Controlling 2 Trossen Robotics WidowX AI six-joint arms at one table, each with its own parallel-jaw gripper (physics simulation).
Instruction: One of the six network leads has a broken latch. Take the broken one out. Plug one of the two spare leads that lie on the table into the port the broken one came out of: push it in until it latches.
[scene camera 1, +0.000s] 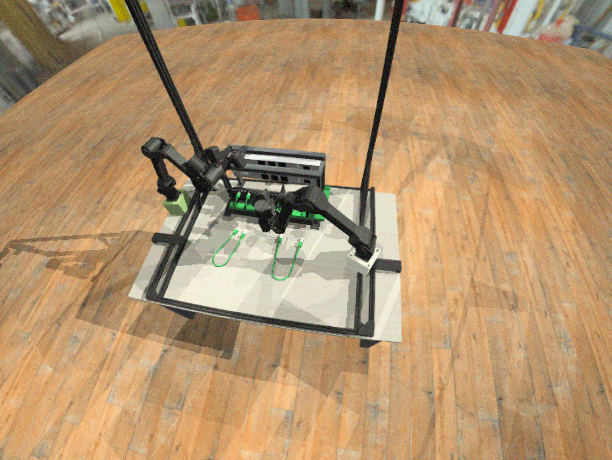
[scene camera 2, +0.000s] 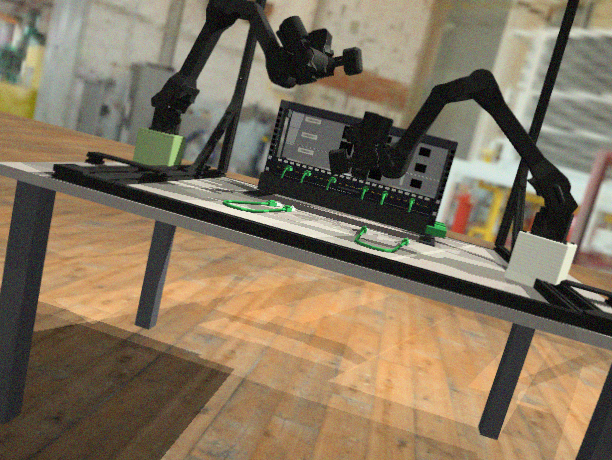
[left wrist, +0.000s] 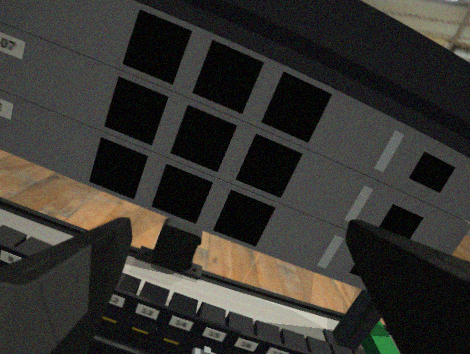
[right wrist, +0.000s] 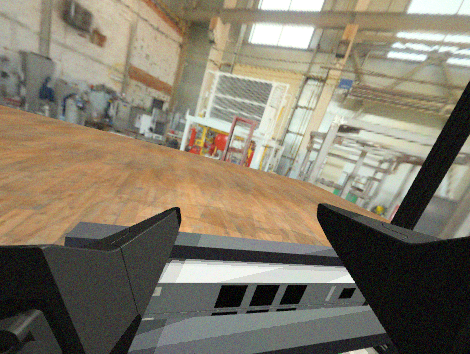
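Where they show: left gripper, between the fingertips: (scene camera 1: 274, 187) (left wrist: 241, 229); right gripper, between the fingertips: (scene camera 1: 238, 146) (scene camera 2: 340, 71) (right wrist: 248, 211); left arm's base, origin of its link: (scene camera 1: 364, 253) (scene camera 2: 548, 238); right arm's base, origin of its link: (scene camera 1: 173, 196) (scene camera 2: 163, 132).
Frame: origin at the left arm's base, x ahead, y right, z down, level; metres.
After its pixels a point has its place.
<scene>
Six green network leads hang from the port row (scene camera 2: 350, 200) @(z 0.047, x 0.464, y -0.049 m) at the rack's foot in scene camera 2; one is the third lead from the left (scene camera 2: 331, 183) @(z 0.019, x 0.539, y -0.045 m). Which latch is broken cannot be told. Two spare green leads lie on the table, one at the left (scene camera 1: 220, 265) @(z 0.096, x 0.513, y -0.375 m) (scene camera 2: 272, 203) @(z 0.095, x 0.577, y -0.207 m) and one farther right (scene camera 1: 281, 279) @(z 0.096, x 0.241, y -0.262 m) (scene camera 2: 382, 249) @(z 0.098, x 0.235, y -0.259 m). My left gripper (left wrist: 241, 229) @(z -0.064, x 0.491, y 0.032 m) is open and empty, in front of the rack above the port row; a clear plug (left wrist: 204, 350) @(z 0.009, x 0.483, y 0.039 m) shows low between its fingers. My right gripper (right wrist: 248, 211) @(z -0.267, x 0.625, y -0.001 m) is open and empty, high at the rack's upper left.
The grey rack (scene camera 2: 320, 150) @(z -0.052, x 0.663, y 0.054 m) (left wrist: 325, 175) @(z -0.084, x 0.476, y 0.139 m) (right wrist: 200, 296) @(z -0.119, x 0.640, y 0.064 m) with square black openings stands at the table's back. A green block (scene camera 2: 436, 229) @(z 0.063, x 0.273, y 0.072 m) (left wrist: 381, 342) @(z 0.062, x 0.340, y 0.232 m) sits by the port row's right end. Black rails frame the table, and tall black posts (scene camera 1: 382, 100) @(z -0.425, x 0.188, y 0.366 m) rise at both sides.
</scene>
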